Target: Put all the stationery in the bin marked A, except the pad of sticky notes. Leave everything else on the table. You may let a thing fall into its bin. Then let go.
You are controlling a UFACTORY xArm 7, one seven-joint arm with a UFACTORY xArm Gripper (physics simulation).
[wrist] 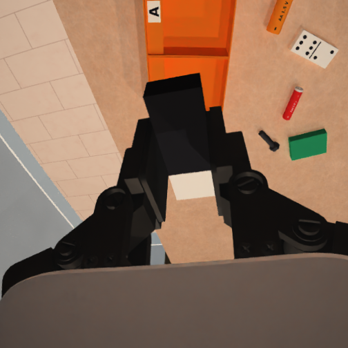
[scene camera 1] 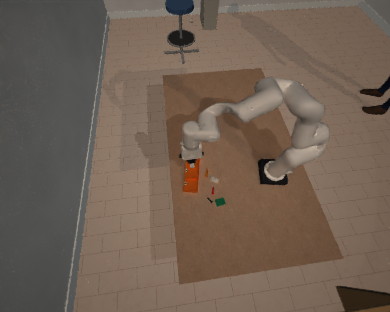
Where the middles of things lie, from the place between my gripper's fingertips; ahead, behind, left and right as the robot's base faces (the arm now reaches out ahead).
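Black-and-white eraser (wrist: 175,105): my hand is right at it. White domino (wrist: 305,44): 14 cm behind my hand, 2 cm to the left of it and 19 cm below it.
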